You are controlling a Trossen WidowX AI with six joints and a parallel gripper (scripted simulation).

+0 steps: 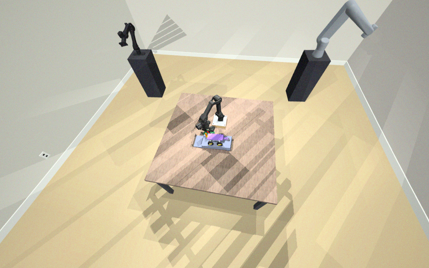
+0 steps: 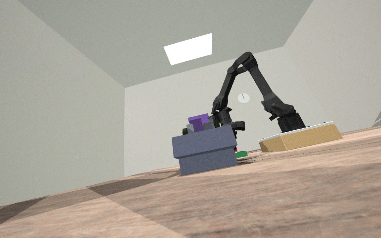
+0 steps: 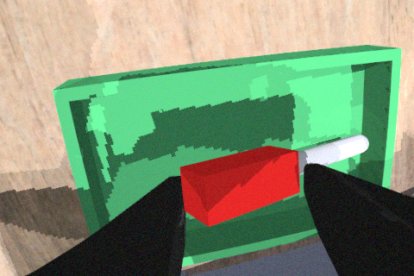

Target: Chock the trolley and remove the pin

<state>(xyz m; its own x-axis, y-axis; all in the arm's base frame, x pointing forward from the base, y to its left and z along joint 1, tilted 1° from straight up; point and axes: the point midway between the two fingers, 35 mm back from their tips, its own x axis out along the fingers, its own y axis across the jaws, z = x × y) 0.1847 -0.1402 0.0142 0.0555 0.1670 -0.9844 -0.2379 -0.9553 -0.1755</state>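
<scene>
Right now my gripper tip is 80 mm short of the yellow chock, 10 mm to the right of it and 50 mm below it. From my gripper tip the other things lie so: blue-grey ramp (140 mm ahead, 110 mm to the left, 20 mm above); then red-headed stop pin (20 mm to the left, 10 mm below); then purple-topped trolley (140 mm ahead, 100 mm to the left, 80 mm above).
</scene>
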